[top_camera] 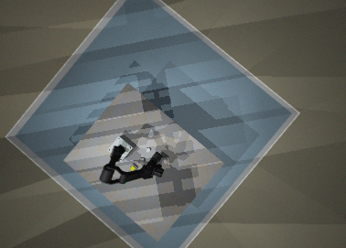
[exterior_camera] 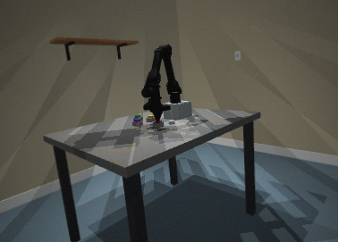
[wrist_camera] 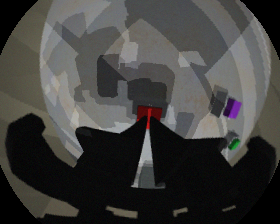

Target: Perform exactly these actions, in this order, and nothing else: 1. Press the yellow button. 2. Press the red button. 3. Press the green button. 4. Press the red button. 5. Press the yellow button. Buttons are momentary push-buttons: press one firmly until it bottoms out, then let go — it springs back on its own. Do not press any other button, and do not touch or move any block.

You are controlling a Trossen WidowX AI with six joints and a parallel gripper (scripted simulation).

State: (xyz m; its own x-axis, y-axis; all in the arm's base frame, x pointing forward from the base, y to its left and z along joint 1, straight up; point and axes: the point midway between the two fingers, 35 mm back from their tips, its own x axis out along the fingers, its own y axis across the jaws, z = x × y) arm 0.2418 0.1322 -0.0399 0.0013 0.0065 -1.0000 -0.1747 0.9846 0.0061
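Right now the red button is 10 mm below my gripper tip. The rest, counted from my gripper tip: small white block 90 mm behind, 10 mm to the left, 20 mm below; purple button 60 mm ahead, 150 mm to the right; yellow button 60 mm behind, 180 mm to the right.
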